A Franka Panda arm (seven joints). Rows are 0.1 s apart.
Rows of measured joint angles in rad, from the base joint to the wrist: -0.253 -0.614 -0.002 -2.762 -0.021 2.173 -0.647; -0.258 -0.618 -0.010 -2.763 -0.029 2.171 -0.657; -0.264 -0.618 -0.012 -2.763 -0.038 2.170 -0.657; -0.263 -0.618 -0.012 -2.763 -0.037 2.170 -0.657; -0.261 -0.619 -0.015 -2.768 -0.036 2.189 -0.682; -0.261 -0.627 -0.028 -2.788 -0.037 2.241 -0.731; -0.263 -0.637 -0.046 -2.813 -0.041 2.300 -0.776; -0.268 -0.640 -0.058 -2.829 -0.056 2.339 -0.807; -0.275 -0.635 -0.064 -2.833 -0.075 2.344 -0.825
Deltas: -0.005 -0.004 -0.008 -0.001 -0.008 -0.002 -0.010; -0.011 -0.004 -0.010 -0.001 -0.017 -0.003 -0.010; -0.010 -0.004 -0.010 -0.001 -0.016 -0.003 -0.010; -0.008 -0.005 -0.013 -0.006 -0.015 0.016 -0.035; -0.008 -0.013 -0.026 -0.026 -0.016 0.068 -0.084; -0.010 -0.023 -0.044 -0.051 -0.020 0.127 -0.129; -0.015 -0.026 -0.056 -0.067 -0.035 0.166 -0.160; -0.022 -0.021 -0.062 -0.071 -0.054 0.171 -0.178
